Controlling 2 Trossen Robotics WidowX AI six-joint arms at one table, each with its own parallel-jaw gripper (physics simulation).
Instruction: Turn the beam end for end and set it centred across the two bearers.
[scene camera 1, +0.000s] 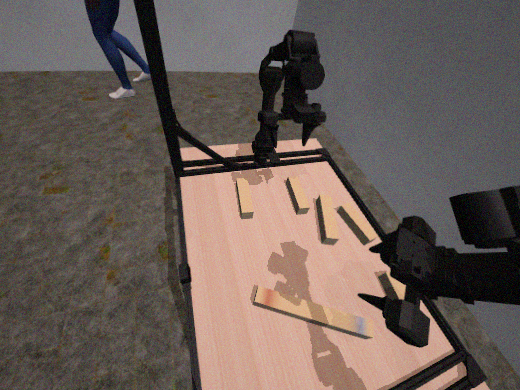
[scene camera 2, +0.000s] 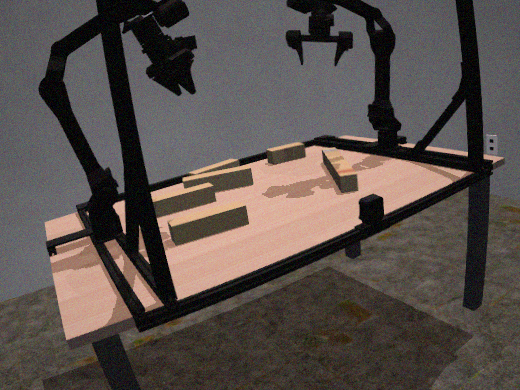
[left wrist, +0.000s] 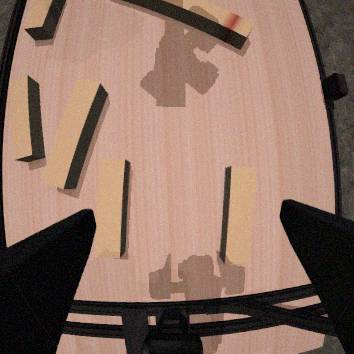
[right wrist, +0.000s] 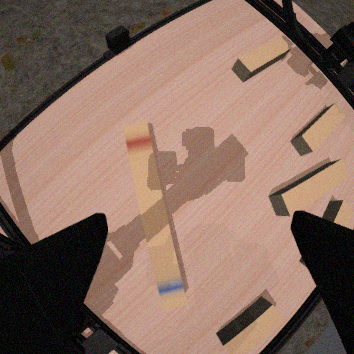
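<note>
The pale wooden beam lies flat on the table, with a red band near one end and a blue band near the other. In scene camera 1 the red end is at the left. Two roughly parallel wooden blocks, apparently the bearers, are one block and another; their tops are bare. My left gripper is open and empty, high above the bearers' side. My right gripper is open and empty, high above the table.
Three more blocks lie along one side: a long one, a slanted one and one farther off. A black frame with uprights borders the table.
</note>
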